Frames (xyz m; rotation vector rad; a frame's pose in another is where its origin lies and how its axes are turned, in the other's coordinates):
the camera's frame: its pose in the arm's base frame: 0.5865 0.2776 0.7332 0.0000 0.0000 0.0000
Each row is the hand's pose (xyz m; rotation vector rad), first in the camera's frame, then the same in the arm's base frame.
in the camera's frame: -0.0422 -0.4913 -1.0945 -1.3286 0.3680 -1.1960
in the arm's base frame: 0.5443 -0.2137 -0.3613 -1.3286 0.3680 -1.1960
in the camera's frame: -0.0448 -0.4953 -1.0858 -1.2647 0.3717 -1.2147
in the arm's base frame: 0.5417 -0.2177 -0.3526 -1.2647 0.3717 -1.2147
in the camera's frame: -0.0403 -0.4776 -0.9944 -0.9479 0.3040 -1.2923
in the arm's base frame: 0.5462 -0.2000 -0.2612 -0.9479 0.3040 -1.2923
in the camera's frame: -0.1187 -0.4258 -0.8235 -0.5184 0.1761 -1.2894
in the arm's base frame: 0.4678 -0.1482 -0.0903 -0.5184 0.1761 -1.2894
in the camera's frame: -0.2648 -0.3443 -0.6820 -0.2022 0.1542 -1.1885
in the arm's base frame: 0.3217 -0.0667 0.0512 -0.2022 0.1542 -1.1885
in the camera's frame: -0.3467 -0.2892 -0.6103 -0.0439 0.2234 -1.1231
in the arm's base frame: 0.2398 -0.0116 0.1229 -0.0439 0.2234 -1.1231
